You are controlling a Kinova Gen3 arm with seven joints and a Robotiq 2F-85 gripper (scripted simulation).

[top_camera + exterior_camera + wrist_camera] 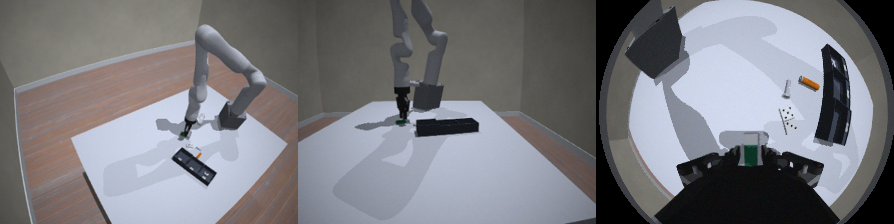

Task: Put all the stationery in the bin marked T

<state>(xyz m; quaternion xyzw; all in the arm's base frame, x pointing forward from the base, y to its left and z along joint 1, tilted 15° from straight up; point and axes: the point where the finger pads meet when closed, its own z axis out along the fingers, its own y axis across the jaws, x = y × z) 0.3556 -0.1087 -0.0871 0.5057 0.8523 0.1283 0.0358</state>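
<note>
The small green object lies 30 mm below my hand. Also, from my hand: small orange thing: 170 mm to the left, 50 mm ahead, 30 mm below; thin grey stick: 120 mm to the left, 30 mm below, 10 mm ahead; small white object: 80 mm to the left, 40 mm ahead, 30 mm below.
</note>
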